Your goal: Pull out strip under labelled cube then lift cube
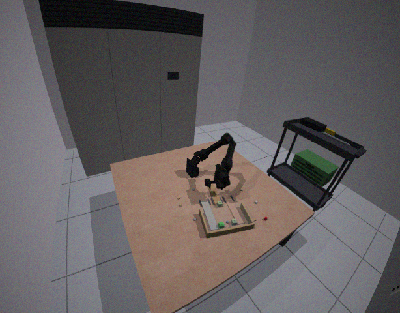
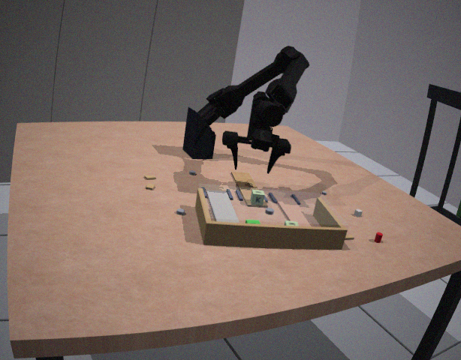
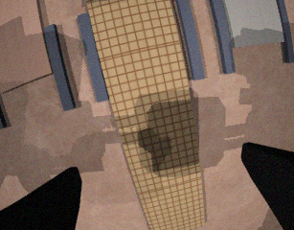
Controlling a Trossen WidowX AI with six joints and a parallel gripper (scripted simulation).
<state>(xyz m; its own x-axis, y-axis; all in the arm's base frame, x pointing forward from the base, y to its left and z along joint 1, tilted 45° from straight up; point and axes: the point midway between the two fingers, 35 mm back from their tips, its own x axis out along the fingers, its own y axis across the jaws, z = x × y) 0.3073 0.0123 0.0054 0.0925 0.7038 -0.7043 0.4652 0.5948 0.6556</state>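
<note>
My gripper tip is now 50 mm above the tan gridded strip. From my gripper tip the other things lie so: white cube (240 mm ahead, 220 mm to the left, 50 mm below); red cylinder (390 mm ahead, 150 mm to the left, 40 mm below).
</note>
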